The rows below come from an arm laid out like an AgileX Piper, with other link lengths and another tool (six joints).
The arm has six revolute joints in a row. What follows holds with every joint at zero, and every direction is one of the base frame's. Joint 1 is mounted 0.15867 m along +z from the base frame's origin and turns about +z. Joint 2 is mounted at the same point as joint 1 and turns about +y. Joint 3 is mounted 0.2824 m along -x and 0.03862 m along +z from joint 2 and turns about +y. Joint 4 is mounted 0.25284 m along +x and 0.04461 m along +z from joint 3 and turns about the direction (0.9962, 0, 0.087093). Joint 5 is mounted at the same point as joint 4 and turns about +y. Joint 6 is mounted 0.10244 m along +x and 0.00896 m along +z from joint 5 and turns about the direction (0.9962, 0, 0.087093). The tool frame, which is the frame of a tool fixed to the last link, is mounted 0.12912 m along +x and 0.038 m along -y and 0.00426 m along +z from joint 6; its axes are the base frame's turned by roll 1.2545, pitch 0.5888 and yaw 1.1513 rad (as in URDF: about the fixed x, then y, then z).
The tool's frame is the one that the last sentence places.
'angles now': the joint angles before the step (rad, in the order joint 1, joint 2, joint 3, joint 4, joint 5, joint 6). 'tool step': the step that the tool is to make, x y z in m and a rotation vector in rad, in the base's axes. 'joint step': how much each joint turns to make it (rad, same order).
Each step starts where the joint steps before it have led.
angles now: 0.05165 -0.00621 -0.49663 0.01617 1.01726 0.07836
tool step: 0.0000 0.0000 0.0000 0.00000 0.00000 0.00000
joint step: 0.00000 0.00000 0.00000 0.00000 0.00000 0.00000
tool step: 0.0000 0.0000 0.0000 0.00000 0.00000 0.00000
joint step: 0.00000 0.00000 0.00000 0.00000 0.00000 0.00000
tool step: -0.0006 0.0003 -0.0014 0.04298 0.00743 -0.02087
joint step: -0.00016 0.00604 -0.00323 -0.00095 0.00174 0.04852
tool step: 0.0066 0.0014 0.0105 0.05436 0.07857 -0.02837
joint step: 0.00072 0.13894 -0.08483 0.00032 0.02070 0.06531
